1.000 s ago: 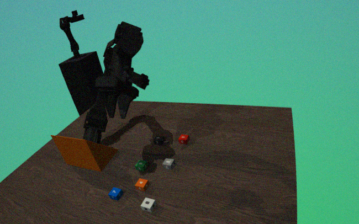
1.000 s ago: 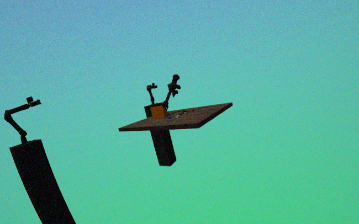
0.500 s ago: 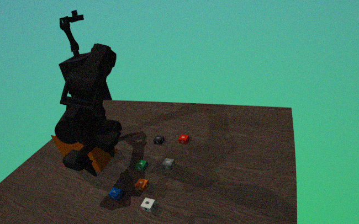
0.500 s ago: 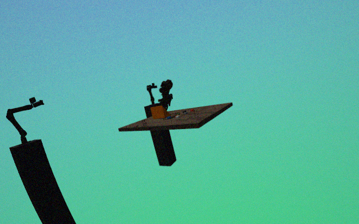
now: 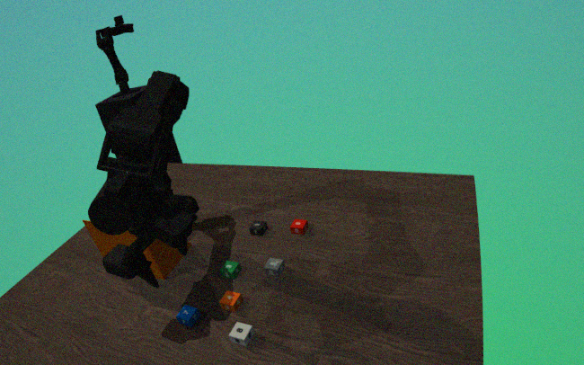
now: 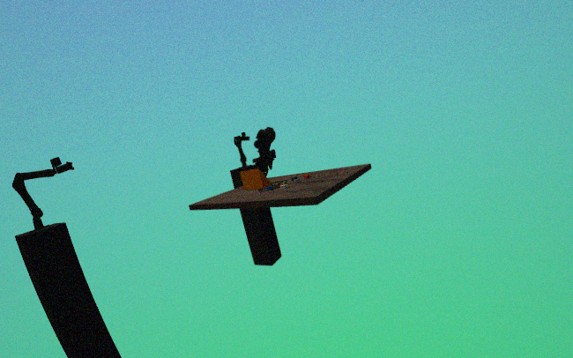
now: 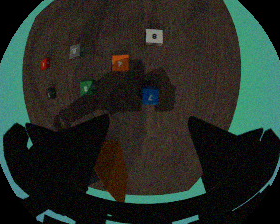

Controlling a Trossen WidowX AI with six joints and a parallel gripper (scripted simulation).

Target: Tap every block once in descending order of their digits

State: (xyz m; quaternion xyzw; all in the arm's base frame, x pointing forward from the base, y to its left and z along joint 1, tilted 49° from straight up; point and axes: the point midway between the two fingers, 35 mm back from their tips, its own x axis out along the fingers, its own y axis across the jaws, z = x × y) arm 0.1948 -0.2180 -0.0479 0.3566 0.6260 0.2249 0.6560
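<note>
My gripper tip is now 120 mm above the white block, 110 mm short of it and 30 mm to the left of it. From my gripper tip the other things lie so: green block (130 mm to the left, 120 mm below, 30 mm ahead); blue block (120 mm below, 10 mm to the right, 10 mm behind); orange block (120 mm below, 70 mm ahead, 40 mm to the left).
</note>
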